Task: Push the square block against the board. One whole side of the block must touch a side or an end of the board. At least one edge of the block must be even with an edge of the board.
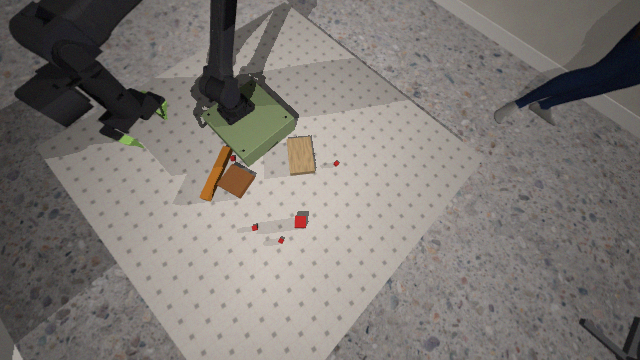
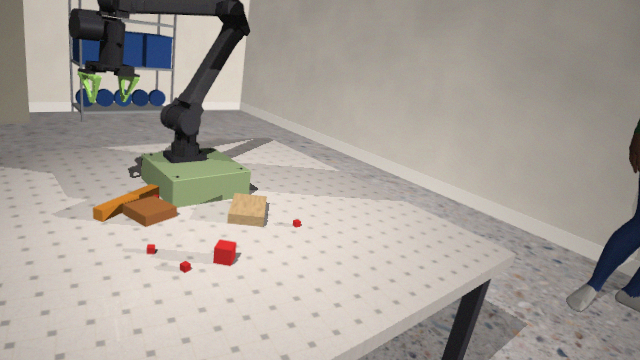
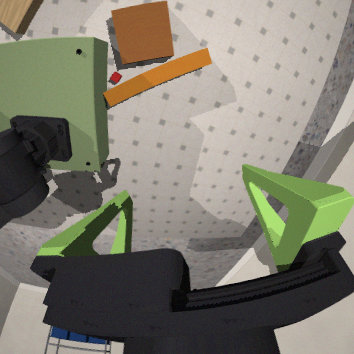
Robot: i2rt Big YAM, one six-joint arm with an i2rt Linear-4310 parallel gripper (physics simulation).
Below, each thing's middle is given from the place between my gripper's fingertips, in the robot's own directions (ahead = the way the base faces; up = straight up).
Labels:
I see my gripper 6 cm short of the orange board [image 2: 105,211], 4 cm to the right of it and 26 cm above it. From my hand the other things lie so: brown square block [image 2: 151,210] 13 cm ahead, 7 cm to the left, 26 cm below; light wooden block [image 2: 245,209] 21 cm ahead, 33 cm to the left, 26 cm below.

